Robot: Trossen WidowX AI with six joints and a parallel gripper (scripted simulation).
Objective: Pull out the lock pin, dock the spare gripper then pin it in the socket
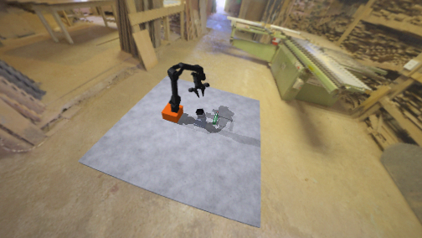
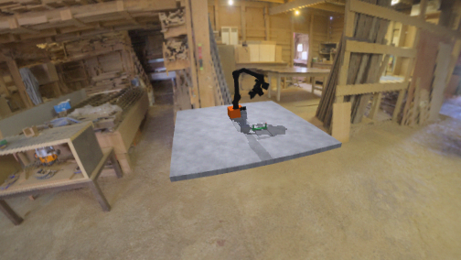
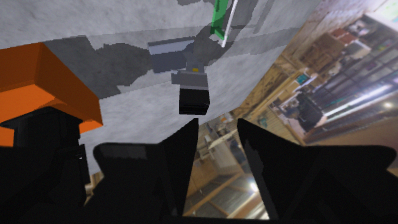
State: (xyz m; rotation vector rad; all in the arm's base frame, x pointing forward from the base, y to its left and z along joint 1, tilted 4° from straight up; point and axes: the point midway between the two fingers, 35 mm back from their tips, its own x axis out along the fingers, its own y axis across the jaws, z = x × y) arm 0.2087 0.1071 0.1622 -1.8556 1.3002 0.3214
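The green strip lies 17 cm ahead of my gripper tip and 22 cm below it. Round my gripper tip: grey mount 4 cm ahead, 10 cm to the right, 19 cm below; spare gripper 3 cm ahead, 10 cm to the right, 12 cm below.
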